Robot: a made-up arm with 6 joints.
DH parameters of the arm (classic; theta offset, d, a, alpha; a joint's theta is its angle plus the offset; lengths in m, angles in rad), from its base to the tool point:
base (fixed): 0 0.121 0 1.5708
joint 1: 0 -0.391 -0.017 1.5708
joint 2: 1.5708 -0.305 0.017 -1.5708
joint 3: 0 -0.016 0.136 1.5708
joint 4: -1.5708 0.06 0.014 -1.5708
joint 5: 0 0.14 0.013 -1.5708
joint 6: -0.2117 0 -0.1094 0
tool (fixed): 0.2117 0.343 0 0
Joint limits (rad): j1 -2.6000..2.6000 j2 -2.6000..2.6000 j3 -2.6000..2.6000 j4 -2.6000..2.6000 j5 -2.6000..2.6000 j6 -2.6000..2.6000
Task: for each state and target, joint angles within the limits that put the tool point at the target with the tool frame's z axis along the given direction. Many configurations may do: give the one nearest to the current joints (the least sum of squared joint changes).
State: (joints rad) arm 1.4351 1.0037 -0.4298 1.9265 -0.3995 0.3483
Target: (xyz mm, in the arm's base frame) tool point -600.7 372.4 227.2 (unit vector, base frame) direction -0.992 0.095 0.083
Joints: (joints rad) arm 1.1157 0.9621 -0.0759 2.6000 -0.3386 -0.3796
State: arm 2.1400 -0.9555 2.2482 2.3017 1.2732 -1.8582
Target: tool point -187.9 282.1 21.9 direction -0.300 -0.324 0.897
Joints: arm 2.6000 -1.3396 2.5259 1.4194 1.5168 -1.8675
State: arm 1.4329 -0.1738 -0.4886 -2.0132 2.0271 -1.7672
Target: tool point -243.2 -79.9 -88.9 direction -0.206 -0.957 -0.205
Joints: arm 2.2001 0.3093 -0.0273 -1.8359 1.2532 -1.0414
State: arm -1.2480 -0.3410 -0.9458 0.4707 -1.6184 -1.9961
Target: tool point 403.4 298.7 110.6 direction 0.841 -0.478 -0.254
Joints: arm -0.5927 0.0718 -1.4611 -0.2386 -1.1126 -1.7857
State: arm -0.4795 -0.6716 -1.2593 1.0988 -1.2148 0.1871
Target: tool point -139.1 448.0 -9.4 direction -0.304 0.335 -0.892
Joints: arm -0.5738 -0.7494 -2.0100 1.1419 -1.2579 0.2149
